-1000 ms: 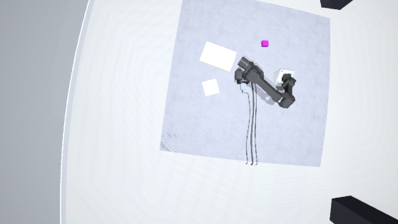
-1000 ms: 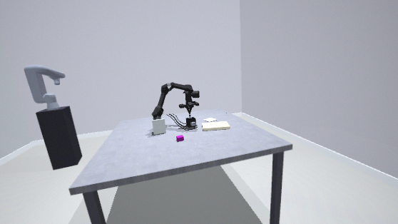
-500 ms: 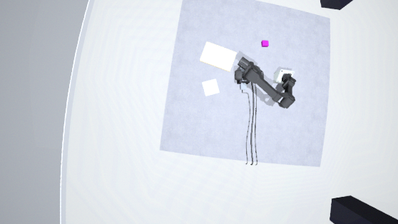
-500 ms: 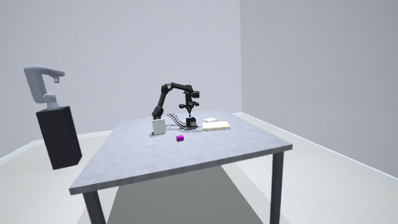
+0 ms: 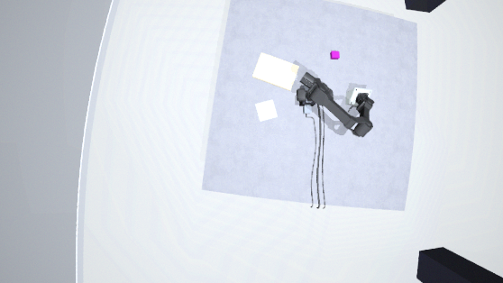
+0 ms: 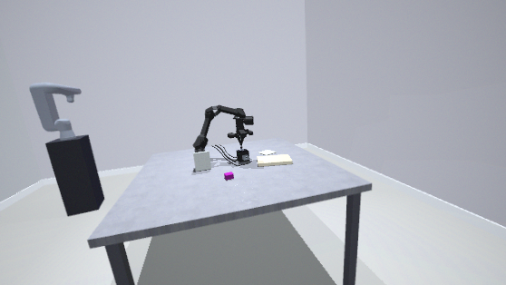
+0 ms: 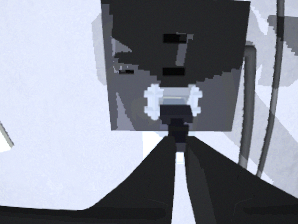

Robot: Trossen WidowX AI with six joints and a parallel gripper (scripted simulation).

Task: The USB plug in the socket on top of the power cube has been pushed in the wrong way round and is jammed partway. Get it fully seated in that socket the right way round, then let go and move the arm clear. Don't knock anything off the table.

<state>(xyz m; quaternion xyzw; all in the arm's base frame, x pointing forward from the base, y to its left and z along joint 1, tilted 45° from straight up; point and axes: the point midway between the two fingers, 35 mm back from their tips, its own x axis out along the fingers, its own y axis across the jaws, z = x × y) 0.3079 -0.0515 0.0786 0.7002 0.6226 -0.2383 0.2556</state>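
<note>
Now: the dark USB plug 20 mm below my gripper tip. From my gripper tip the other things lie so: white pad: 240 mm ahead, 110 mm below, 40 mm to the left; magenta cube: 300 mm to the right, 200 mm behind, 100 mm below; cream flat block: 190 mm to the right, 170 mm ahead, 100 mm below.
</note>
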